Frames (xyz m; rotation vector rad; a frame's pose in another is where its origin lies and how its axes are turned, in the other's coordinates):
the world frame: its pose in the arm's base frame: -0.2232 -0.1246 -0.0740 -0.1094 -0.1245 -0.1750
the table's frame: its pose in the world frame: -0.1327 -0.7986 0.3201 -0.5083 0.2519 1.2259
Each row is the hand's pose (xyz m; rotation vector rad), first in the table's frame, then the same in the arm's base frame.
Working: the table's frame: its pose in the arm's base frame: -0.5331 -0.8460 0.3020 -0.6417 0.2530 1.0102

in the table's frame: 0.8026 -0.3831 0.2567 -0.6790 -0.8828 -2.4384
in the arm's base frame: 0.1874 -0.2660 0.2653 -0.5253 -1.4526 -1.1518
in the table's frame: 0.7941 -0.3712 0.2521 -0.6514 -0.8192 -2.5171
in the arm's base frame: 0.1733 -0.2704 0.2612 -0.5216 -1.4114 -1.2378
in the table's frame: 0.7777 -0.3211 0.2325 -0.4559 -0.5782 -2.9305
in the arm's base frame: 0.1240 -0.2754 0.2345 -0.4035 -1.2468 -1.6763
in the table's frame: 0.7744 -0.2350 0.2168 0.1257 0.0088 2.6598
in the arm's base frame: 0.0507 -0.2555 0.1909 -0.2171 -0.9376 -2.4486
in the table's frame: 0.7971 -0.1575 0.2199 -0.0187 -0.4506 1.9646
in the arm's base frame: -0.0034 -0.2090 0.1530 0.0614 0.4619 2.9728
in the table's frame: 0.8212 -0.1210 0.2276 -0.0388 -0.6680 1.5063
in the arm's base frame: -0.0225 -0.1739 0.1336 0.0054 0.0836 2.5973
